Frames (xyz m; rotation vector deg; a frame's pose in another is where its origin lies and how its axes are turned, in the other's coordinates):
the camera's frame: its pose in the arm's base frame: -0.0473 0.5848 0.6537 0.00 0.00 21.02
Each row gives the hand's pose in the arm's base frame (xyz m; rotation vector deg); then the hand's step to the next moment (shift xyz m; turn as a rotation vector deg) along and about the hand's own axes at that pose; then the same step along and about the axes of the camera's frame.
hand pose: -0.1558 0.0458 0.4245 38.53 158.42 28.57
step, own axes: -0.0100 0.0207 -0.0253 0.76 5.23 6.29
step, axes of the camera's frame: 0.0102 0.0022 0.0326 5.49 4.76 -3.84
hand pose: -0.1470 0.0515 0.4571 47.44 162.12 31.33
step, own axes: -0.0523 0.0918 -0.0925 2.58 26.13 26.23
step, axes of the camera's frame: 0.0683 -0.0099 0.1223 26.43 21.76 -14.34
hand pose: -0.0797 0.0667 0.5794 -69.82 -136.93 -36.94
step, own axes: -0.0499 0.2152 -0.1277 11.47 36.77 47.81
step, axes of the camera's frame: 0.2092 -0.0715 0.1274 35.88 43.06 -25.05
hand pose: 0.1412 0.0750 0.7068 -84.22 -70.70 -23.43
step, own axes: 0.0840 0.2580 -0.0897 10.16 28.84 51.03
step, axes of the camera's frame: 0.2656 -0.0992 -0.0361 28.39 46.92 -23.06
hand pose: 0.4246 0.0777 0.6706 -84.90 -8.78 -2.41
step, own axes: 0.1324 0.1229 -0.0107 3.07 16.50 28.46
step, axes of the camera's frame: 0.1404 -0.0441 -0.1054 13.43 26.95 -13.61
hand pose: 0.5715 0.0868 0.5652 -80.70 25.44 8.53
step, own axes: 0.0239 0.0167 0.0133 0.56 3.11 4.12
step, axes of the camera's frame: 0.0216 0.0045 -0.0233 1.84 4.05 -2.68
